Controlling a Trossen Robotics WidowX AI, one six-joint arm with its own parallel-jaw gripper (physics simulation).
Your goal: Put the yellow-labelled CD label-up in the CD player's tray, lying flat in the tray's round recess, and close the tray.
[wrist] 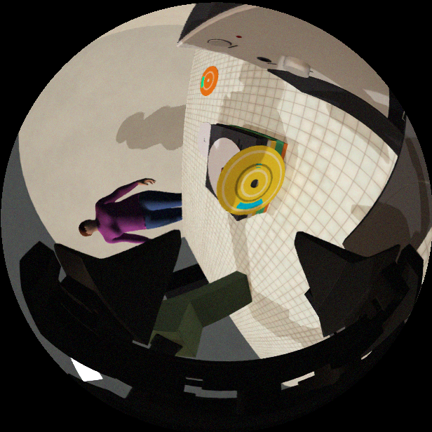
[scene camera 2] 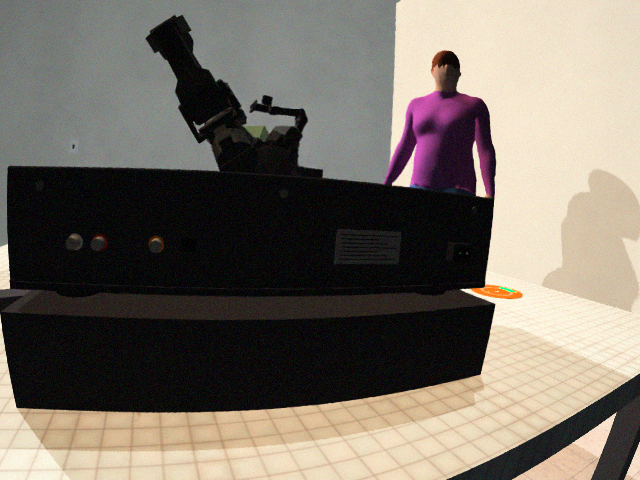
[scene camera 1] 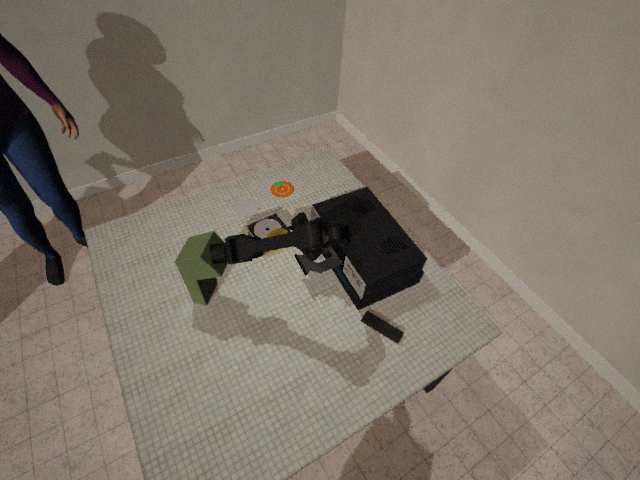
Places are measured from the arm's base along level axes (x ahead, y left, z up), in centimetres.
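Where they show: arm's base, link origin: (scene camera 1: 217,253).
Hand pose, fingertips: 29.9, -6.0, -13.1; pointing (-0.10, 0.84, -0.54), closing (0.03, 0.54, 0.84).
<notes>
Things, the pixels of their top centre, and the offset from my fingertips, as dx, dy, dz. "spot": a spot on its surface instead.
- yellow-labelled CD, top centre: (scene camera 1: 276,230) +0.3, +9.4, -4.1
- square black case, surface spot: (scene camera 1: 280,220) spot: +8.7, +15.1, -8.7
- orange disc, top centre: (scene camera 2: 496,291) (scene camera 1: 282,189) +29.5, +34.0, -15.8
- pale disc, top centre: (scene camera 1: 246,208) +8.3, +37.4, -15.8
- black bar, top centre: (scene camera 2: 22,291) (scene camera 1: 382,325) -1.3, -46.9, -14.0
The yellow-labelled CD (scene camera 1: 277,232) (wrist: 230,192) lies label-up, overlapping a pale disc in a square black case (scene camera 1: 280,220) (wrist: 214,131). The arm hides part of it in scene camera 1. The CD player (scene camera 1: 372,232) (scene camera 2: 268,217) (wrist: 330,55) is a black box with a pale front. Its dark tray (scene camera 1: 325,267) (wrist: 405,195) sticks out and is partly hidden by the arm; the visible part of its recess holds no disc. My gripper (wrist: 240,237) is open and empty, with the yellow CD seen beyond and above the gap between its fingertips. The fingertips are hard to make out in the scene views.
An orange disc (scene camera 1: 273,190) (scene camera 2: 483,291) (wrist: 214,75) and a pale disc (scene camera 1: 246,208) (wrist: 203,135) lie beyond the case. A green block (scene camera 1: 192,258) (scene camera 2: 255,132) (wrist: 220,297) stands by the arm's base. A black bar (scene camera 1: 382,326) lies near the player. A person (scene camera 1: 31,149) (scene camera 2: 444,139) (wrist: 120,212) stands beyond the table.
</notes>
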